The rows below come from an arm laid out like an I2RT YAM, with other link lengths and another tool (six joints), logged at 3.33 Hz.
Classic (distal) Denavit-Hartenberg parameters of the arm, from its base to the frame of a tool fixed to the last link. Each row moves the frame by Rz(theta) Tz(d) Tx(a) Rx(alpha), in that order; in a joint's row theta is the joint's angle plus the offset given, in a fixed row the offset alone. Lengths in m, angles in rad.
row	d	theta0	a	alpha
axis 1	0.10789	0	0.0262	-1.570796
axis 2	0	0	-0.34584	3.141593
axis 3	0	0.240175	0.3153	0
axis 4	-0.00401	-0.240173	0.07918	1.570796
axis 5	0.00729	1.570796	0	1.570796
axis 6	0.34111	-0.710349	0.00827	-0.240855
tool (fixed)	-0.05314	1.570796	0	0
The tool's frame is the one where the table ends.
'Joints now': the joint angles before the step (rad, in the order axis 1, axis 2, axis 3, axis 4, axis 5, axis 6). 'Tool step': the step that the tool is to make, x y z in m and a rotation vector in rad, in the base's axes. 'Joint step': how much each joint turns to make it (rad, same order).
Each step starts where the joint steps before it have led.
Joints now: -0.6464, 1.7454, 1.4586, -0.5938, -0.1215, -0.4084
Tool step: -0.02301, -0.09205, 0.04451, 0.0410, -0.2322, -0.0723
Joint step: -0.2308, 0.0145, 0.0000, 0.1595, -0.2460, 0.0180
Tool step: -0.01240, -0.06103, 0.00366, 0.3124, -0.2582, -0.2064
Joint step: -0.1351, 0.0832, 0.0000, 0.1575, -0.1985, 0.3883
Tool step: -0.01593, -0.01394, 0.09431, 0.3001, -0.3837, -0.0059
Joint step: -0.1365, 0.0004, 0.0000, 0.2441, -0.3647, 0.4719
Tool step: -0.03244, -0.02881, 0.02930, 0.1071, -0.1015, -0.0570
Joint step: -0.0755, 0.0000, 0.0000, 0.1102, -0.0651, 0.2086
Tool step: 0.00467, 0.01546, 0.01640, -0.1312, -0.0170, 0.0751
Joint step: -0.0020, 0.0000, 0.0000, 0.0481, -0.0661, -0.0946
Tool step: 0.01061, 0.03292, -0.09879, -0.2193, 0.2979, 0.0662
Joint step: 0.0683, 0.0000, -0.0001, -0.3927, 0.1648, -0.5801
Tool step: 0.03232, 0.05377, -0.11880, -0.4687, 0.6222, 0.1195
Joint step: 0.3307, -0.0095, 0.0016, -0.2336, 0.6947, -0.4933
